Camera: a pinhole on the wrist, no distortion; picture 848 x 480 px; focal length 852.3 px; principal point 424.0 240.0 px. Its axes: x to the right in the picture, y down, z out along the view. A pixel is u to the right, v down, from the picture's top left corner.
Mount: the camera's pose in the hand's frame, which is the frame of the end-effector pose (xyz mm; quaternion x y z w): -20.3 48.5 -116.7 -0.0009 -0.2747 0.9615 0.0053
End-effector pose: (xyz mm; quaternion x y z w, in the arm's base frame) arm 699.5 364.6 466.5 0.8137 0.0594 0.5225 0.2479
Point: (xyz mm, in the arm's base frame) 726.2 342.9 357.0
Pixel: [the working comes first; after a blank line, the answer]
In the camera's frame: 64.7 -24.4 201.3

698 137
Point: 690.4 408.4 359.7
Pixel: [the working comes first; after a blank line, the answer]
In the camera's frame: 54.6 46.8 181.1

681 460
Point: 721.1 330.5 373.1
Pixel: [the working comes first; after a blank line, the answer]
In the camera's frame: 58.3 -37.7 186.4

691 67
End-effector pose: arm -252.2 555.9 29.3 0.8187 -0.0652 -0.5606 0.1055
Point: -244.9 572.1 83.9
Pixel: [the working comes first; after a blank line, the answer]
In the camera's frame: 29.6 -3.8 102.7

670 208
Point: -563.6 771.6 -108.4
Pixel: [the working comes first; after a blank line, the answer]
In the camera's frame: 14.1 21.7 523.9

447 275
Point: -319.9 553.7 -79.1
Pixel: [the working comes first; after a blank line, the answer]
In the camera's frame: -94.8 -53.3 223.5

63 37
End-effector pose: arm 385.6 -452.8 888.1 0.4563 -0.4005 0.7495 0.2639
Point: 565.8 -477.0 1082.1
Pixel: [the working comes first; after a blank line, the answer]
In the camera's frame: -115.5 60.3 359.5

150 383
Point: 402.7 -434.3 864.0
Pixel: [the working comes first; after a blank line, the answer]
In the camera's frame: 7.8 -0.9 120.6

479 233
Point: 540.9 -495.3 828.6
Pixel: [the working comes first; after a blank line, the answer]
In the camera's frame: 102.2 -6.2 243.6

782 218
